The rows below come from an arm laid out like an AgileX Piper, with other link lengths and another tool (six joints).
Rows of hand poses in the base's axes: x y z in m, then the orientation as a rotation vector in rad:
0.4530, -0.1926, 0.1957, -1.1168, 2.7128, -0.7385
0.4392, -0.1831, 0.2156, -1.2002, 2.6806, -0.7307
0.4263, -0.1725, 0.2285, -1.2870, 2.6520, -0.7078
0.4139, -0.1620, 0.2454, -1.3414, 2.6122, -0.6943
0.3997, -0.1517, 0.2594, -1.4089, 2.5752, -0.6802
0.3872, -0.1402, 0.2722, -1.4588, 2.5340, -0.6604
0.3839, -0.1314, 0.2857, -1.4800, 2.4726, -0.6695
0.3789, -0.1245, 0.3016, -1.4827, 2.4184, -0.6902
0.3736, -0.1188, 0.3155, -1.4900, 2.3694, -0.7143
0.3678, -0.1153, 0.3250, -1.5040, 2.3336, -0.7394
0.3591, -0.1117, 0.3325, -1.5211, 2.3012, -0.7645
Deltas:
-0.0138, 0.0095, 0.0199, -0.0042, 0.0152, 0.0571
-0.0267, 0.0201, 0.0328, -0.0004, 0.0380, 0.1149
-0.0391, 0.0306, 0.0497, 0.0041, 0.0365, 0.1612
-0.0533, 0.0409, 0.0637, 0.0054, 0.0458, 0.2123
-0.0658, 0.0524, 0.0765, 0.0141, 0.0440, 0.2578
-0.0691, 0.0612, 0.0900, 0.0117, 0.0098, 0.2979
-0.0741, 0.0681, 0.1059, 0.0036, -0.0300, 0.3250
-0.0794, 0.0738, 0.1198, -0.0092, -0.0629, 0.3512
-0.0852, 0.0773, 0.1293, -0.0261, -0.0817, 0.3734
-0.0939, 0.0809, 0.1368, -0.0445, -0.0956, 0.3952

